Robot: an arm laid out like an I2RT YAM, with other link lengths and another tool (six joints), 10 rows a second.
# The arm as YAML. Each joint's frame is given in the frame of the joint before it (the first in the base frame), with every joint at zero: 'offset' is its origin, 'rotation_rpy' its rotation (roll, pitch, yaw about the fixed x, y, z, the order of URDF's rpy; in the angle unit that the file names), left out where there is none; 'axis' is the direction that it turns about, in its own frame. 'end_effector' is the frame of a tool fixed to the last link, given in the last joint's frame.
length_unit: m
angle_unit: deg
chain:
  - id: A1
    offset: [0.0, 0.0, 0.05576]
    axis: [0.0, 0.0, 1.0]
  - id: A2
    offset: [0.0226, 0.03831, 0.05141]
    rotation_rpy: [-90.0, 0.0, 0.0]
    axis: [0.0, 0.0, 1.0]
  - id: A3
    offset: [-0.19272, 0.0, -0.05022]
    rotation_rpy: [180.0, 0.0, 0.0]
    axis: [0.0, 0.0, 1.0]
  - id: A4
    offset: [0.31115, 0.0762, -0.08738]
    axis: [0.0, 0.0, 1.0]
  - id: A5
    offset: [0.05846, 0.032, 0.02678]
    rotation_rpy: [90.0, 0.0, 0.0]
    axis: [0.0, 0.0, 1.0]
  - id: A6
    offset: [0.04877, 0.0, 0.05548]
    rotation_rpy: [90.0, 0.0, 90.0]
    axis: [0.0, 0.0, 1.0]
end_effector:
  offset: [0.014, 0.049, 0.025]
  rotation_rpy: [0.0, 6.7, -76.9]
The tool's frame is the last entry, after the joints.
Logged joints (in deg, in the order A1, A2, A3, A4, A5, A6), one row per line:
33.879 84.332 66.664 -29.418 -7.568 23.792
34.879 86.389 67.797 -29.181 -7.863 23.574
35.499 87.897 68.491 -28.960 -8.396 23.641
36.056 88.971 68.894 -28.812 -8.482 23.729
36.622 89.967 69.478 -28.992 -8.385 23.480
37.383 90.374 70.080 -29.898 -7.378 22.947
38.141 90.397 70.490 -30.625 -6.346 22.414
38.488 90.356 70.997 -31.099 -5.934 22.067
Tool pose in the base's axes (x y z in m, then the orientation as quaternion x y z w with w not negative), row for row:
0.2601 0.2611 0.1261 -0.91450 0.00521 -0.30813 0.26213
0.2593 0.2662 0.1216 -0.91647 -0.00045 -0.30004 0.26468
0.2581 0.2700 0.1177 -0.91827 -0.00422 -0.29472 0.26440
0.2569 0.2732 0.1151 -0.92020 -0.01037 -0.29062 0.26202
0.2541 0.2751 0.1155 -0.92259 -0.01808 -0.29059 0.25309
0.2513 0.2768 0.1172 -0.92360 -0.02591 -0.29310 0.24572
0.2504 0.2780 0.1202 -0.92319 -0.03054 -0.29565 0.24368
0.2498 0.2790 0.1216 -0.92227 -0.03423 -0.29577 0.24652
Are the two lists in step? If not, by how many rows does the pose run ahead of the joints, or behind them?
The pose runs 1 row ahead of the joints: the pose in row i belongs to the joints in row i + 1.
